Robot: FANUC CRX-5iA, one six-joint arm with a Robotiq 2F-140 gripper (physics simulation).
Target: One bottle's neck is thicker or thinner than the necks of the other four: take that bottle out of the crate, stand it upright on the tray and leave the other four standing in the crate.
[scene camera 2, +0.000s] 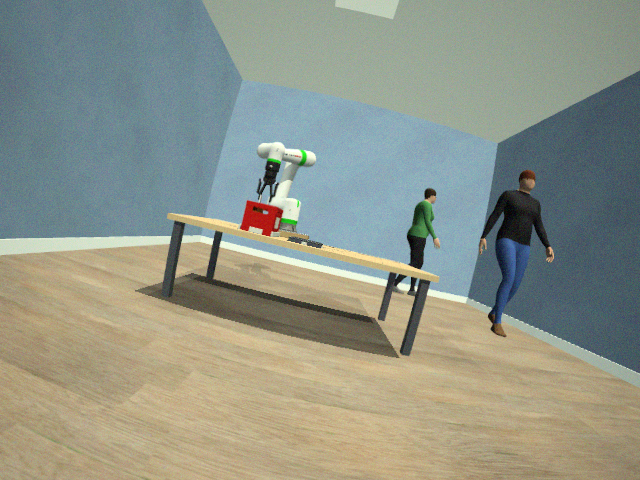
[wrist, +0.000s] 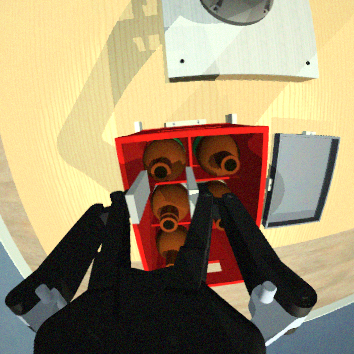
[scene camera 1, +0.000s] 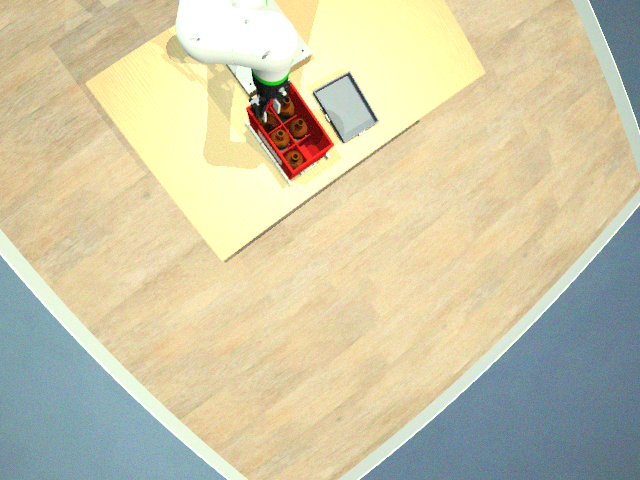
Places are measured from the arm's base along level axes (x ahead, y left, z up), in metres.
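Pixels of known places: gripper, fingertip midpoint: [wrist: 166, 179] [scene camera 1: 269, 114]; arm's base, origin of the base link: [scene camera 2: 286, 231].
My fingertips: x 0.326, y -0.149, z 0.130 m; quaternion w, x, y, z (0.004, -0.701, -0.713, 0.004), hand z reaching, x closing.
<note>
Ahead of a thing's pixels: the offset from my fingertips to its top centre. "pt": to the spot under its first point. Level surfaces: height alone.
The red crate @[dx +0.077, dy +0.037, dz +0.005 m] [scene camera 1: 312, 116] [scene camera 2: 250, 219] [wrist: 265, 175] holds five upright brown bottles in six compartments. At the robot-base end stand a left bottle @[dx -0.008, dy -0.008, dz -0.007 m] [scene camera 1: 268, 121] [wrist: 164, 154] and a right bottle @[dx -0.012, dy +0.083, dz -0.007 m] [scene camera 1: 286, 109] [wrist: 216, 150]. Two stand in the middle row, left [scene camera 1: 279, 137] [wrist: 169, 200] and right [scene camera 1: 298, 128] [wrist: 218, 188]. One stands front left [scene camera 1: 294, 158] [wrist: 171, 242]; the front right compartment is empty. I cannot tell which neck differs. My gripper [scene camera 1: 268, 109] [scene camera 2: 265, 199] [wrist: 166, 179] is partly open and empty, above the crate's base-end left part. The grey tray @[pt dx +0.107, dy +0.356, dz -0.165 m] [scene camera 1: 351, 108] [wrist: 300, 185] is empty.
The crate and tray stand on the wooden table @[dz -0.170 m] [scene camera 1: 217, 217] [scene camera 2: 361, 258]. The arm's base plate [wrist: 240, 55] lies beyond the crate. Two people, one in a green top [scene camera 2: 423, 217] and one in a black top [scene camera 2: 519, 217], are on the floor beyond the table.
</note>
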